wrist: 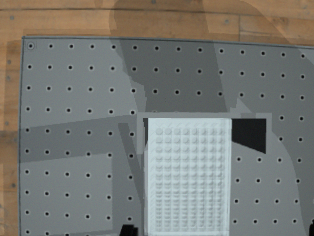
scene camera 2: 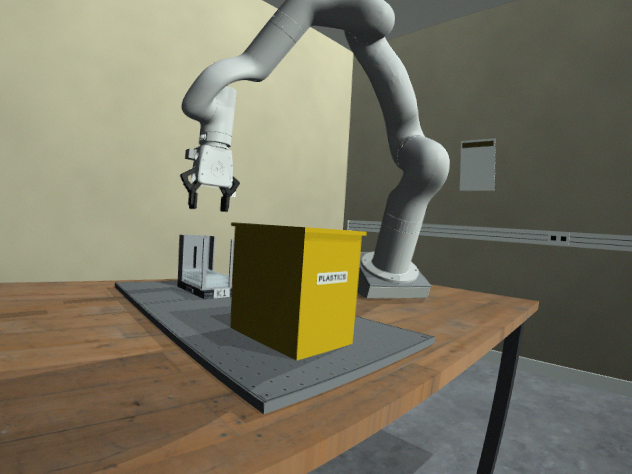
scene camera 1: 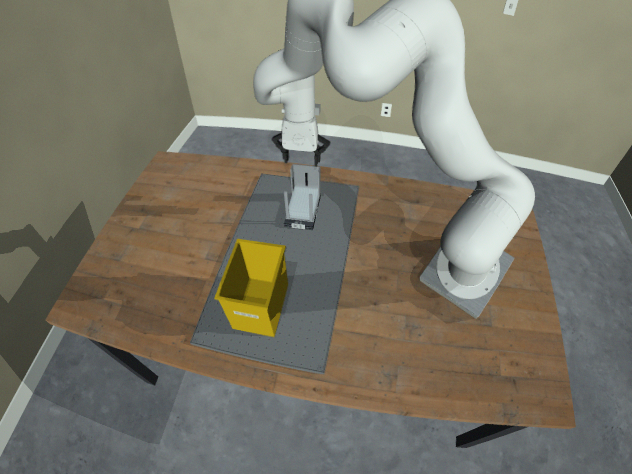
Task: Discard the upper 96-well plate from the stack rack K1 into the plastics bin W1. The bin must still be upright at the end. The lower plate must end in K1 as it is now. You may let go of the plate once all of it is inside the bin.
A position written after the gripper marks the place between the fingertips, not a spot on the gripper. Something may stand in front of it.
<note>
In view: the gripper (scene camera 2: 208, 210).
The gripper shows as well in scene camera 1 (scene camera 1: 301, 161).
</note>
